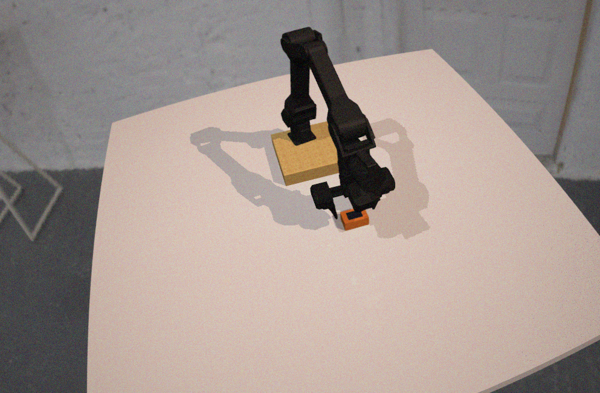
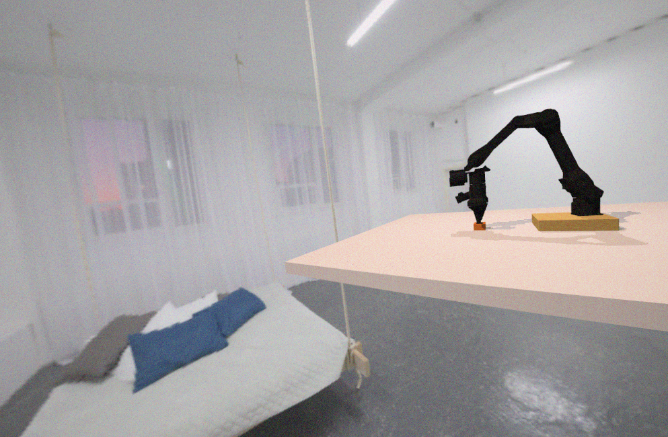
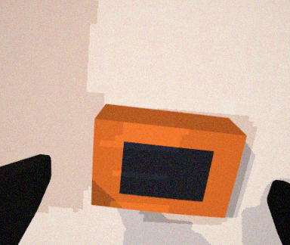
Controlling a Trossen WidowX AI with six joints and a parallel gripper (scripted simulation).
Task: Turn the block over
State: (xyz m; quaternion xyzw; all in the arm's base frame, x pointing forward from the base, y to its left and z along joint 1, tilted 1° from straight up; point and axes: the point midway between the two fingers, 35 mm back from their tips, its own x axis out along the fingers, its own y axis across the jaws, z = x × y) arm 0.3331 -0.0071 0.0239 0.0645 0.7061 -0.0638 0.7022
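The orange block is 1 cm below my gripper tip.
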